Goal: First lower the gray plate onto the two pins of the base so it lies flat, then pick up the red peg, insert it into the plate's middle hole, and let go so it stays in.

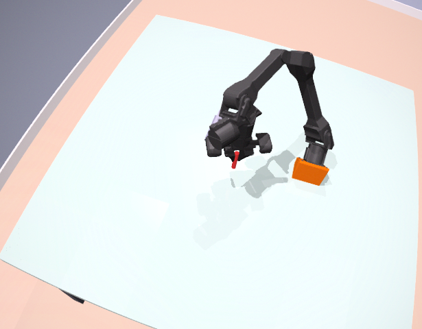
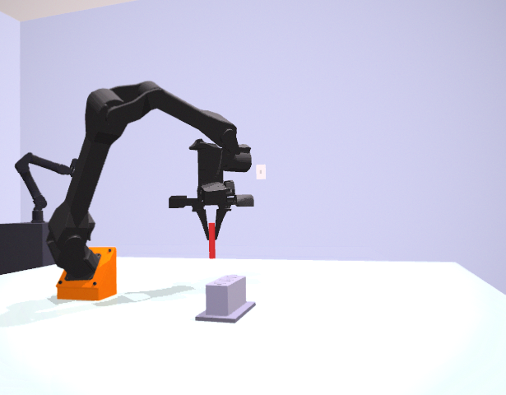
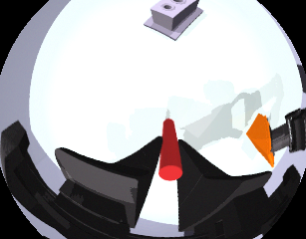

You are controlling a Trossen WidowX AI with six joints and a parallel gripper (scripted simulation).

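My gripper tip is 80 mm short of the gray plate, 180 mm to the left of it and 70 mm above it. From my gripper tip the other things lie so: base 80 mm ahead, 180 mm to the right, 100 mm below; then red peg right at my gripper tip.
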